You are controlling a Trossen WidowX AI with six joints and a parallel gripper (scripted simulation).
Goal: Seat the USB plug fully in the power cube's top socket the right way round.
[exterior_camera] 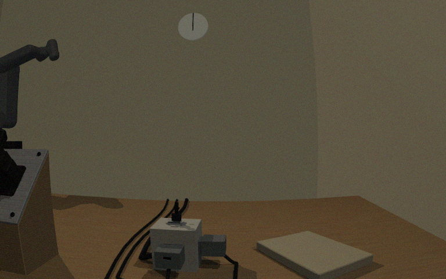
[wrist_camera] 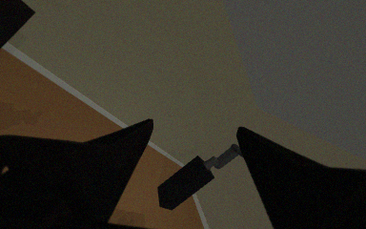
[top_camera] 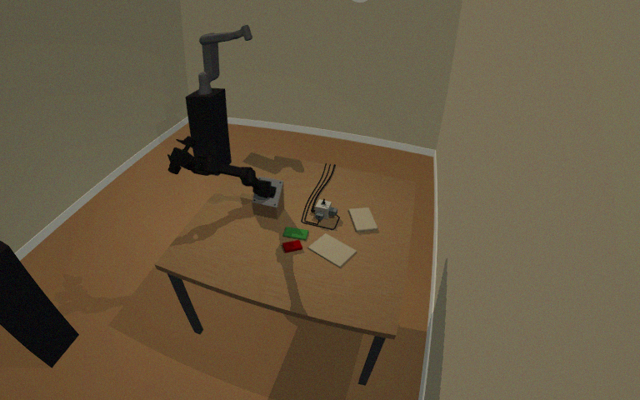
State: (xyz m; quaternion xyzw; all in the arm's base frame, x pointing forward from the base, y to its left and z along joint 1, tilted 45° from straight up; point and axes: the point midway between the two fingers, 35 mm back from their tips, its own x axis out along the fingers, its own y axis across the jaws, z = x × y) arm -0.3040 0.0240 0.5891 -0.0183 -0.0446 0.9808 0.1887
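Right now the USB plug is 640 mm ahead of my gripper tip, 470 mm to the left of it and 500 mm below it. The rest, counted from my gripper tip: red block: 560 mm ahead, 140 mm to the left, 590 mm below; then green block: 540 mm ahead, 250 mm to the left, 590 mm below; then pale flat book: 880 mm ahead, 490 mm to the left, 590 mm below.
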